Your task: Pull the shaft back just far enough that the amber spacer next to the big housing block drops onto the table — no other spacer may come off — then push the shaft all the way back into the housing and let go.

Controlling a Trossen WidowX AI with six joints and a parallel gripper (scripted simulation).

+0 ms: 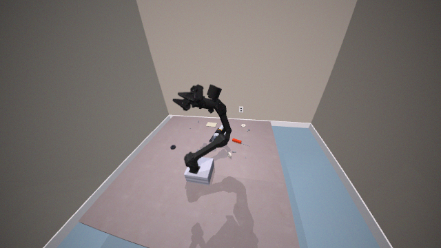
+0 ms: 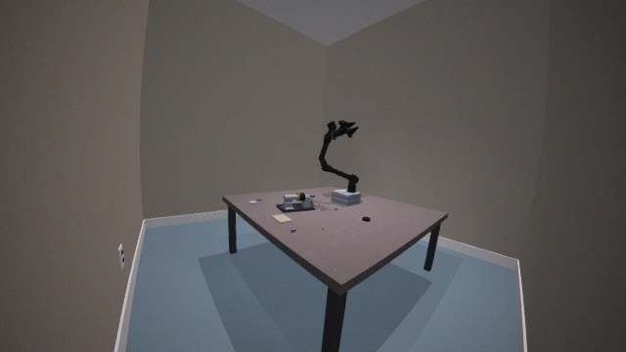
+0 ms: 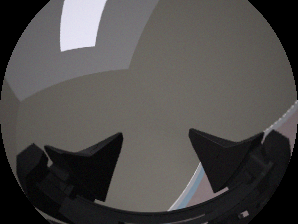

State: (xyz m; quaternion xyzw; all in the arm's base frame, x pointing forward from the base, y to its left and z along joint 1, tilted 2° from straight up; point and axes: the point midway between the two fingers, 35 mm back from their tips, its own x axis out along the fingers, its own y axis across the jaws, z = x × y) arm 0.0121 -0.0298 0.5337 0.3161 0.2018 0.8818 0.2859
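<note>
The blue-grey shaft is 56 cm below my gripper tip, 44 cm ahead of it and 4 cm to the right of it. Also, from my gripper tip: black disc 64 cm below, 36 cm to the left, 23 cm ahead; then amber spacer 56 cm below, 49 cm ahead, 4 cm to the right; then black spacer 56 cm below, 45 cm ahead, 4 cm to the right.
</note>
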